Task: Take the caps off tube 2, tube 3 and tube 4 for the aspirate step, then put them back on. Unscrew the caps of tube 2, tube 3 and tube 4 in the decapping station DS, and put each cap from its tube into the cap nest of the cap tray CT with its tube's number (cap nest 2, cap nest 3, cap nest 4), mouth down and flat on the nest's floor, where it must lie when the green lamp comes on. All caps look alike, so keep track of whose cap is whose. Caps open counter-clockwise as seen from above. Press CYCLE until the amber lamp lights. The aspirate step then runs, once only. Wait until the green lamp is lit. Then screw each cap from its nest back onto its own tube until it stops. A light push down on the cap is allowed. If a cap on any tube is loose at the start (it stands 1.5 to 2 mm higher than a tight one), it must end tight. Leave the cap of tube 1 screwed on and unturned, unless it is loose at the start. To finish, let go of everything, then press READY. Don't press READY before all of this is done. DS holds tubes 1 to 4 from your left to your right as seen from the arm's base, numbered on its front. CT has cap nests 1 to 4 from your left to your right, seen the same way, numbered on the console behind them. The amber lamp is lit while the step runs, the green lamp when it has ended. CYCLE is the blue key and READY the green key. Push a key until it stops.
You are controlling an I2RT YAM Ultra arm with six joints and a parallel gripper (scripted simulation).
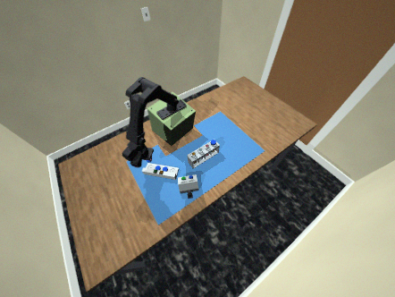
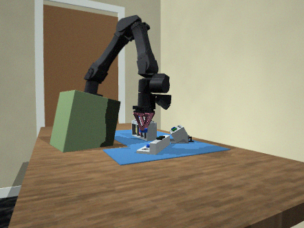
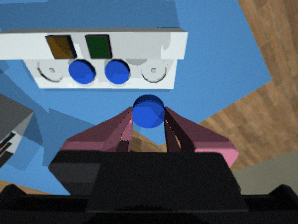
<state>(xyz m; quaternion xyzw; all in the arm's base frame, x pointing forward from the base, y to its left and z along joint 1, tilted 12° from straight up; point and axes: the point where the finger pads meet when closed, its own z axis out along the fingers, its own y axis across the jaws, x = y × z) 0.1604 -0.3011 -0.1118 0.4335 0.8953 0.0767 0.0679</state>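
The green key lies 240 mm ahead of my hand, 90 mm to the left of it and 30 mm below it. Round my hand: blue cycle key (260 mm ahead, 130 mm to the left, 30 mm below); key box (260 mm ahead, 110 mm to the left, 50 mm below).
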